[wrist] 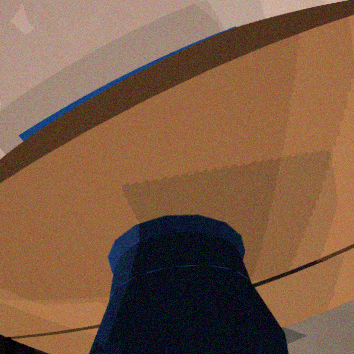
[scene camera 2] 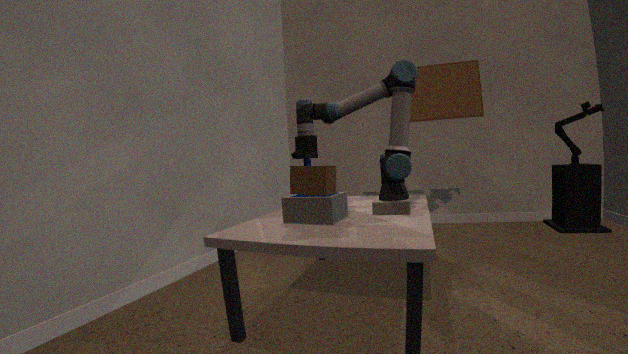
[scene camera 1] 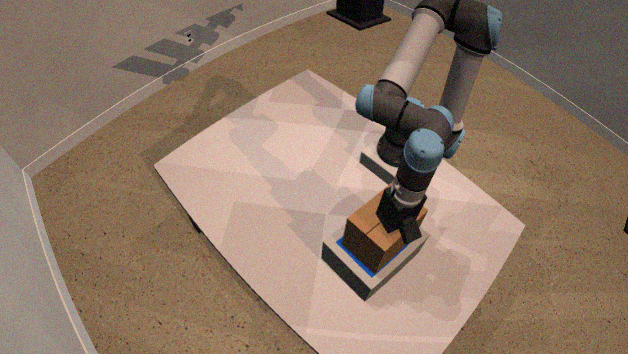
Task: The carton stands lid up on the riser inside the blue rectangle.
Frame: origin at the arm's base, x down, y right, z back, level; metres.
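Seen in the pictures: hand at its tool point: (wrist: 174, 231) (scene camera 2: 307, 168); arm's base at its link origin: (scene camera 2: 393, 199) (scene camera 1: 396, 151).
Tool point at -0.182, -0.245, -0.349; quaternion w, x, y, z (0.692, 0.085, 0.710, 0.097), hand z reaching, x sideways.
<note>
Offsets run from my tool point to a thing's top centre, as dx, dy, dz. Level surfaces: height alone.
The brown carton @[-0.017, +0.024, +0.015] (scene camera 1: 364, 218) (scene camera 2: 312, 180) (wrist: 200, 125) is upright, with its seamed lid facing up, over the grey riser @[+0.126, +0.029, +0.015] (scene camera 1: 345, 272) (scene camera 2: 312, 210). A strip of the blue rectangle (scene camera 1: 355, 257) (scene camera 2: 307, 195) (wrist: 50, 121) shows along the carton's near-left edge in scene camera 1. The carton seems to sit within it; its far sides are hidden. I cannot tell whether a thin gap lies below the carton. My gripper's blue suction cup (scene camera 2: 307, 162) (wrist: 177, 235) is pressed on the lid beside the seam and is shut on the carton. In scene camera 1 the black tool body hides the cup.
The riser stands on the pale table @[dx +0.246] (scene camera 1: 240, 175) (scene camera 2: 320, 237). My arm's base stands on a low grey block (scene camera 1: 375, 166) (scene camera 2: 391, 208) behind it. A black pedestal (scene camera 1: 359, 12) (scene camera 2: 576, 195) with a small dark arm stands on the floor. A brown board (scene camera 2: 447, 92) hangs on the wall.
</note>
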